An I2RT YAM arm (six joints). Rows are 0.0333 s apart.
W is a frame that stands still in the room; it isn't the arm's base.
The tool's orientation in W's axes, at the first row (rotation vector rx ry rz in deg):
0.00 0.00 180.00
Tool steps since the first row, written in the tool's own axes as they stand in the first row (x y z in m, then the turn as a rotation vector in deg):
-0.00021 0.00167 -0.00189 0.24 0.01 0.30
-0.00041 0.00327 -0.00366 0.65 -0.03 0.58
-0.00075 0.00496 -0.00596 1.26 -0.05 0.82
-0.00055 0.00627 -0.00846 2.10 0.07 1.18
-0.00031 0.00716 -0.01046 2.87 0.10 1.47
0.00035 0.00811 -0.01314 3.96 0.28 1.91
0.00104 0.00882 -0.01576 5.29 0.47 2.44
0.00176 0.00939 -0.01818 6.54 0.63 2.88
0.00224 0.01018 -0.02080 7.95 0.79 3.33
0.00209 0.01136 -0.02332 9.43 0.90 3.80
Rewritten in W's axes. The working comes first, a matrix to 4 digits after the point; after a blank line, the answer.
The tool's axes in the first row as the columns of a matrix, in W's axes (used below as rounded here):
-1.0000 0.0000 0.0000
0.0000 -1.0000 0.0000
0.0000 0.0000 1.0000

0.00021 -0.00167 -0.00189 -0.24 -0.01 0.30
0.00041 -0.00327 -0.00366 -0.65 0.03 0.58
0.00075 -0.00496 -0.00596 -1.26 0.05 0.82
0.00055 -0.00627 -0.00846 -2.10 -0.07 1.18
0.00031 -0.00716 -0.01046 -2.87 -0.10 1.47
-0.00035 -0.00811 -0.01314 -3.96 -0.28 1.91
-0.00104 -0.00882 -0.01576 -5.29 -0.47 2.44
-0.00176 -0.00939 -0.01818 -6.54 -0.63 2.88
-0.00224 -0.01018 -0.02080 -7.95 -0.79 3.33
-0.00209 -0.01136 -0.02332 -9.43 -0.90 3.80

